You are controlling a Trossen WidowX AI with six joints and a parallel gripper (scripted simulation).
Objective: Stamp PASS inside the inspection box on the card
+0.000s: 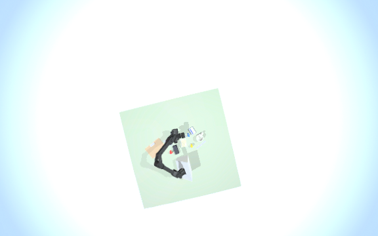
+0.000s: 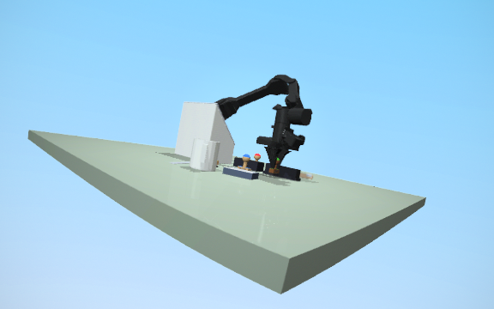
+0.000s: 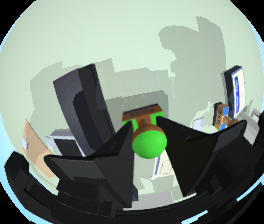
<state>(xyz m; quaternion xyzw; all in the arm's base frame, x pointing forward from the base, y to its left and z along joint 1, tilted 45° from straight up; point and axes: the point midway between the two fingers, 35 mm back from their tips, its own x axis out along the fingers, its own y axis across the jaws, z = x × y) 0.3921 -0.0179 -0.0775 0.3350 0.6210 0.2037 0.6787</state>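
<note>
The long black block lies 6 cm to the left of my gripper tip and 1 cm below it. Round my gripper tip: flat navy tray (1 cm behind, 19 cm to the right, 2 cm below); yellow-knobbed stamp (18 cm behind, 11 cm to the right, 1 cm below); blue-knobbed stamp (4 cm behind, 13 cm to the right, 1 cm below).
</note>
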